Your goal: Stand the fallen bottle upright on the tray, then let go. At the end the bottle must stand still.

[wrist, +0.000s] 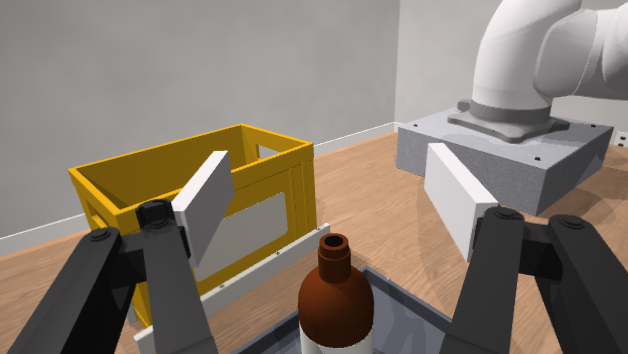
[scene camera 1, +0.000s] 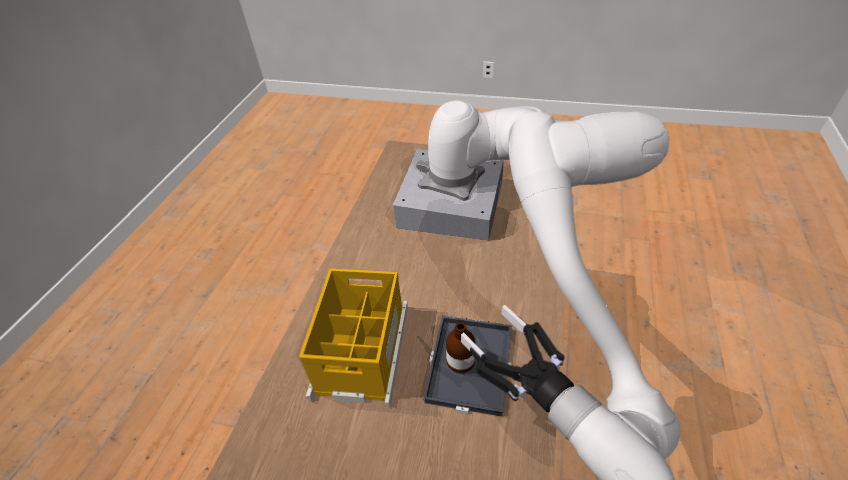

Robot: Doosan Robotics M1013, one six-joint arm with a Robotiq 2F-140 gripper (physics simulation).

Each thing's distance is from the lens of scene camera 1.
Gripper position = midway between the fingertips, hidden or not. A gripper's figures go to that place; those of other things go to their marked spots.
my gripper (scene camera 1: 483,323): 110 cm
dark grey tray (scene camera 1: 447,388): 131 cm
brown bottle (scene camera 1: 459,359): 127 cm
